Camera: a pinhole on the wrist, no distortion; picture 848 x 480 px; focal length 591.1 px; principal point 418.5 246.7 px. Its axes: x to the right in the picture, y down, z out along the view. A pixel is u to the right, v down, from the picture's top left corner.
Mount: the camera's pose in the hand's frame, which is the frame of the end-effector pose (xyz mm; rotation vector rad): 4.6 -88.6 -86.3 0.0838 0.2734 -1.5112
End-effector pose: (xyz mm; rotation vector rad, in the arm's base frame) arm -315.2 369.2 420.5 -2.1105 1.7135 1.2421
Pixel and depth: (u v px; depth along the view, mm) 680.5 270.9 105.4
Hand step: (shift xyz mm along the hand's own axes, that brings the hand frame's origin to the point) 23.8 -157.3 4.4
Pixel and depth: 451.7 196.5 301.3
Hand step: 17.8 -174.0 204.0
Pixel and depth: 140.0 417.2 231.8
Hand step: 96.2 -29.9 155.2
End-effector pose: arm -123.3 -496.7 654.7 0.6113 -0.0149 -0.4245
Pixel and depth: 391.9 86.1 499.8
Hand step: -67.9 -187.0 417.5
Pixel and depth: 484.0 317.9 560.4
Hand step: 144.3 -269.9 433.4
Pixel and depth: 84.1 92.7 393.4
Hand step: -55.4 33.5 356.7
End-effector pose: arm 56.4 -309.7 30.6 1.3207 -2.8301 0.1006
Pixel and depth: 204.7 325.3 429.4
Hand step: 109.7 -29.8 357.8
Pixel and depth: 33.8 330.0 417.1
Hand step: 105.7 86.0 372.4
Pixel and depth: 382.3 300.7 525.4
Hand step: 117.2 -171.6 423.4
